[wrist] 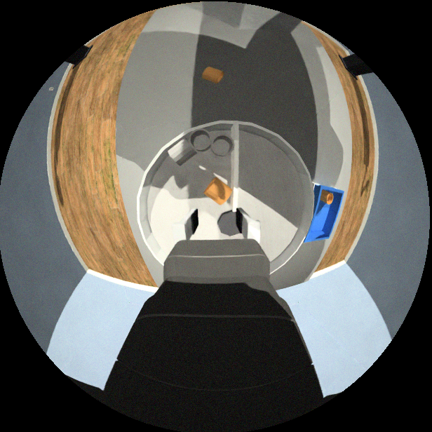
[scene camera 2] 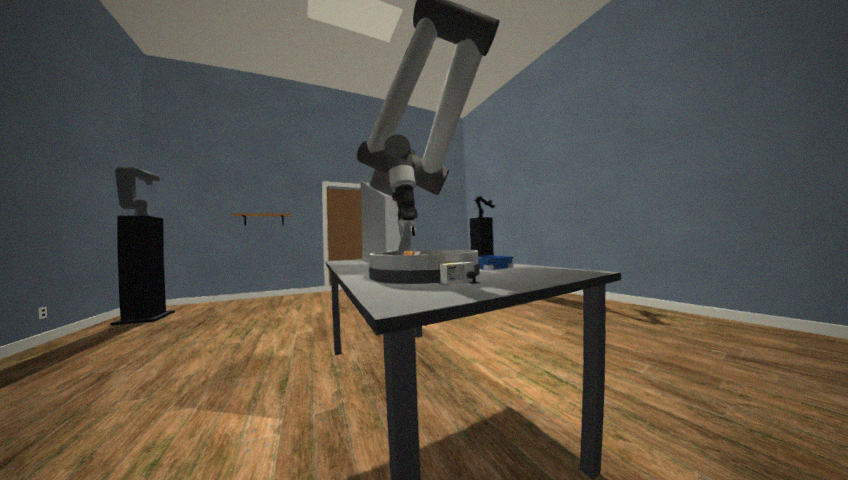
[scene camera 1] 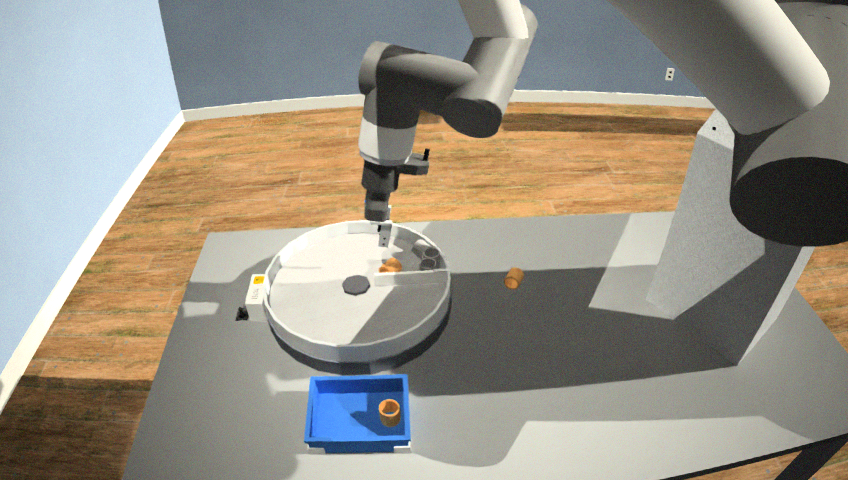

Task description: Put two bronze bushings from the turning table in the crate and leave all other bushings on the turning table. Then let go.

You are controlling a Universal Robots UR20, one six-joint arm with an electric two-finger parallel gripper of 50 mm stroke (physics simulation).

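Places are measured from the arm's base along level axes (x ahead, y left, z up), in millimetres.
Where they show: gripper, between the fingertips: (scene camera 2: 408, 235) (scene camera 1: 382, 238); arm's base, origin of its link: (scene camera 2: 384, 190).
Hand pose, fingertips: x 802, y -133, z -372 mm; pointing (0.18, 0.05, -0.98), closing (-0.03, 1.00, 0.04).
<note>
Things, the pixels of their top centre, and the offset from my fingertips. "*": a spot on its surface instead.
- third bronze bushing, centre of its top: (scene camera 1: 389, 407) dy +365, dx -3, dz -113 mm
- blue crate, centre of its top: (scene camera 1: 357, 407) (scene camera 2: 486, 256) dy +366, dx +55, dz -106 mm
- white divider, a spot on its surface: (scene camera 1: 410, 277) * dy +40, dx -57, dz -81 mm
- white box, a spot on its surface: (scene camera 1: 255, 291) * dy +50, dx +301, dz -98 mm
My gripper (scene camera 1: 384, 244) (scene camera 2: 405, 247) (wrist: 216, 216) is open and empty above the turning table (scene camera 1: 309, 255) (scene camera 2: 392, 261) (wrist: 165, 220). A bronze bushing (scene camera 1: 390, 265) (scene camera 2: 409, 253) (wrist: 218, 191) lies tilted to the view on the turning table, beyond the fingertips in the wrist view and apart from them. Another bronze bushing (scene camera 1: 514, 278) (wrist: 213, 74) lies on its side on the table, outside the turning table. A third bronze bushing (scene camera 1: 390, 419) (wrist: 325, 197) stands upright in the blue crate (scene camera 1: 308, 410) (scene camera 2: 498, 261) (wrist: 316, 239), near a corner.
Grey bushings stand by the turning table's rim, one (wrist: 201, 149) beside another (wrist: 222, 154); a third grey one (wrist: 184, 156) lies beside them. A white divider (scene camera 1: 410, 277) (wrist: 235, 170) runs from rim to hub. A white box (scene camera 1: 255, 291) (scene camera 2: 455, 272) adjoins the turning table.
</note>
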